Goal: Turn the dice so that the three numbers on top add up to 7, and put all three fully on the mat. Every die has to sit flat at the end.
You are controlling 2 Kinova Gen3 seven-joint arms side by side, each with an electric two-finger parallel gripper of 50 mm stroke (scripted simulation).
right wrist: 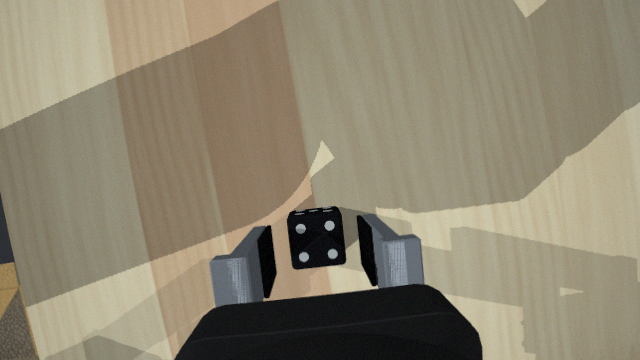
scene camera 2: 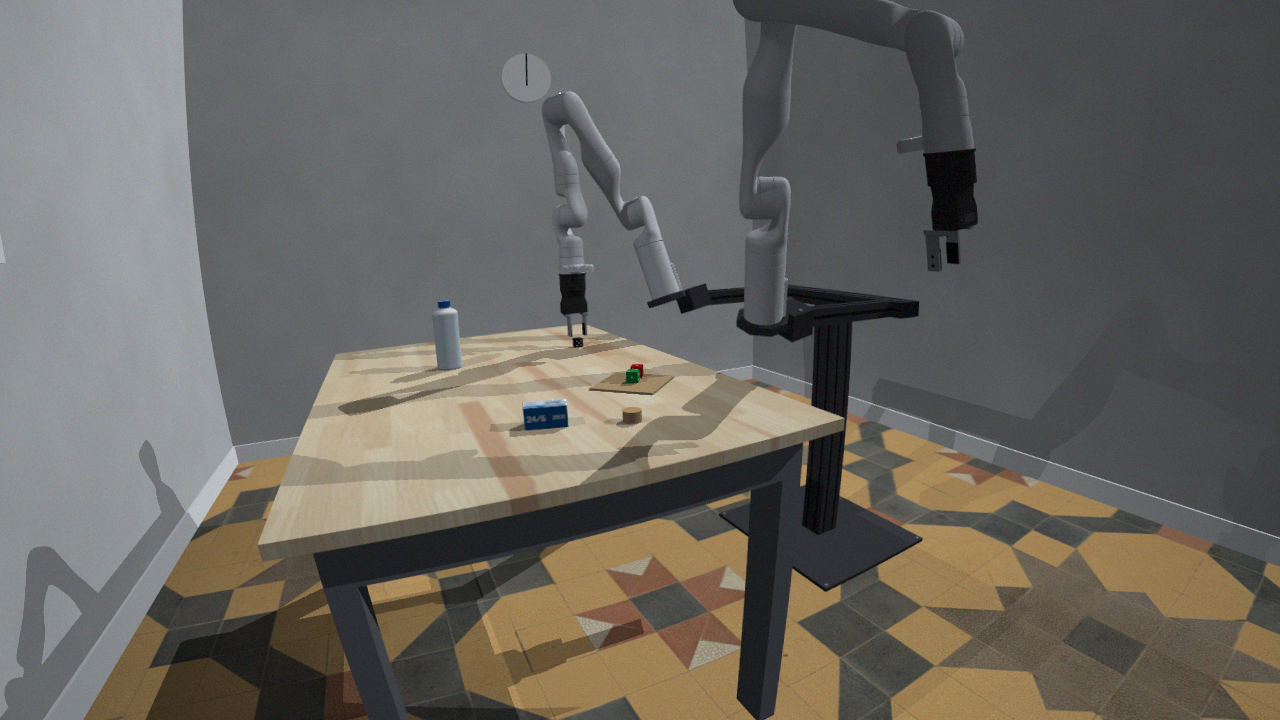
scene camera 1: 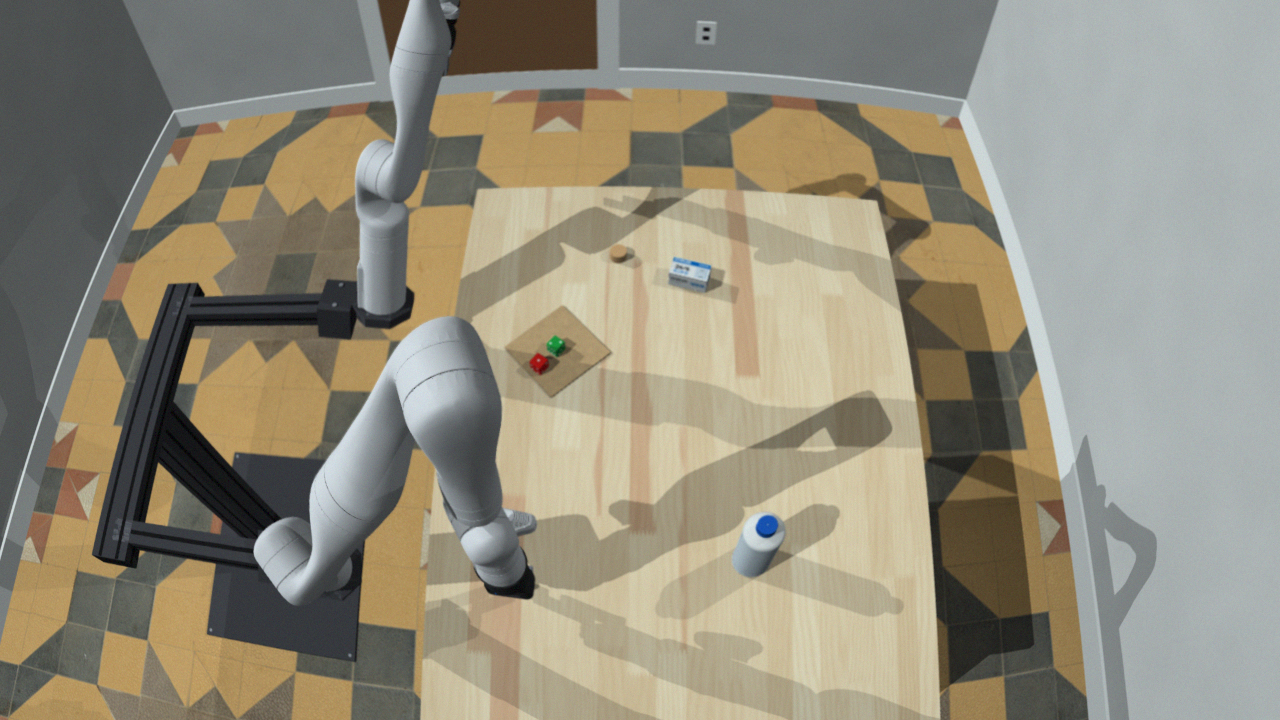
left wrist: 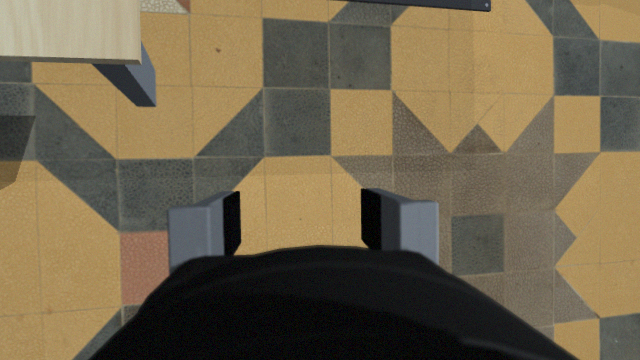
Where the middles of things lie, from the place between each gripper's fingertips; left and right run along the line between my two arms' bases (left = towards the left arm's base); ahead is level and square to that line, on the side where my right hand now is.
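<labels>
The black die [right wrist: 316, 238] is 98 cm to the right of my left gripper [scene camera 2: 944, 266], 31 cm ahead of it and 27 cm below it. Counting from that same left gripper, you'd find the white bottle [scene camera 1: 759, 542] 90 cm to the right, 69 cm ahead and 20 cm below, and the staples box [scene camera 2: 546, 414] 34 cm to the right, 56 cm ahead and 26 cm below. The left gripper itself is 52 cm to the left of the brown square mat [scene camera 1: 583, 350], 33 cm short of it and 28 cm above it.
My right hand [scene camera 2: 577, 335] is 4 cm above the black die, and going by their middles, of the things named here the die is the nearest to my right hand. From my right hand, the white bottle is 8 cm to the left, 38 cm ahead and 3 cm above, the brown square mat is 46 cm to the left, 2 cm ahead and 5 cm below, and the staples box is 64 cm to the left, 25 cm ahead and 3 cm below.
</labels>
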